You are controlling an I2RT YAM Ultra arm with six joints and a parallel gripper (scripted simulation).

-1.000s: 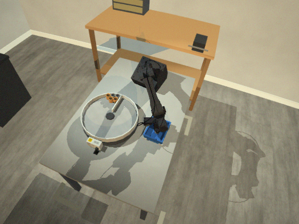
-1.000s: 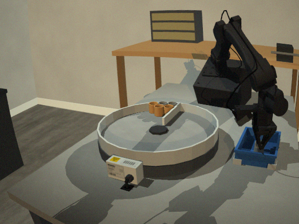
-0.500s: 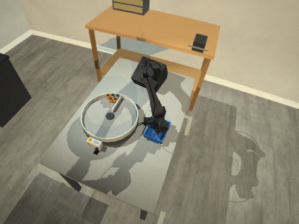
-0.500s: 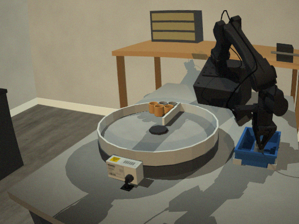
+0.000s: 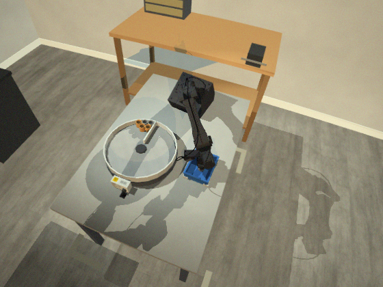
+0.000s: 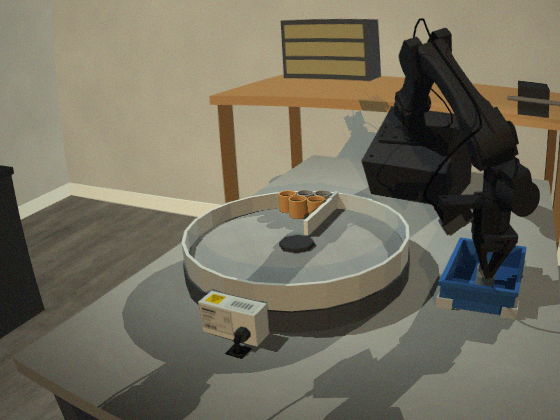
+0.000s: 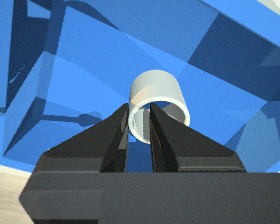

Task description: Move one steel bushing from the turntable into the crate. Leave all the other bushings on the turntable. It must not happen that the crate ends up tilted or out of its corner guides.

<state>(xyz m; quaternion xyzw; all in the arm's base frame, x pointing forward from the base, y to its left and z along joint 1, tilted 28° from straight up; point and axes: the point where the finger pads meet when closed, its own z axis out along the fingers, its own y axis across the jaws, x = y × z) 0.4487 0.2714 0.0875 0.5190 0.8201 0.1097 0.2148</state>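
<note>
My hand is 10 mm to the left of the blue crate, 10 mm past it and 10 mm above it. Round my hand: round turntable 370 mm to the right, 40 mm ahead, 10 mm above.
</note>
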